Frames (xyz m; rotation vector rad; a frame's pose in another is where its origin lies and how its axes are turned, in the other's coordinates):
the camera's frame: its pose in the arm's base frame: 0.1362 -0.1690 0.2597 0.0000 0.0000 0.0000
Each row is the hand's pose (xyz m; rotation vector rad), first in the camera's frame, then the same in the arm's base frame.
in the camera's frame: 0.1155 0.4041 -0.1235 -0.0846 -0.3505 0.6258
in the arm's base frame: 0.2517 0.2351 0.1362 -0.0846 -0.3505 0.6258
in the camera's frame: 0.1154 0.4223 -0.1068 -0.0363 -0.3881 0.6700
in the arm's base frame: 0.2516 0.2533 0.1529 -0.0363 -0.3881 0.6700
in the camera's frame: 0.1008 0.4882 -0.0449 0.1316 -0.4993 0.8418
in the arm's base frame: 0.2370 0.3192 0.2148 0.1316 -0.4993 0.8418
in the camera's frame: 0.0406 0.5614 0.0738 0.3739 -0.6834 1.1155
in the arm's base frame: 0.1768 0.3924 0.3335 0.3739 -0.6834 1.1155
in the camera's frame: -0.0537 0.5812 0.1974 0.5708 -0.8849 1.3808
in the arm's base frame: 0.0825 0.4122 0.4571 0.5708 -0.8849 1.3808
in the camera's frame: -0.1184 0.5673 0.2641 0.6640 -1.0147 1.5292
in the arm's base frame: 0.0178 0.3983 0.5238 0.6640 -1.0147 1.5292
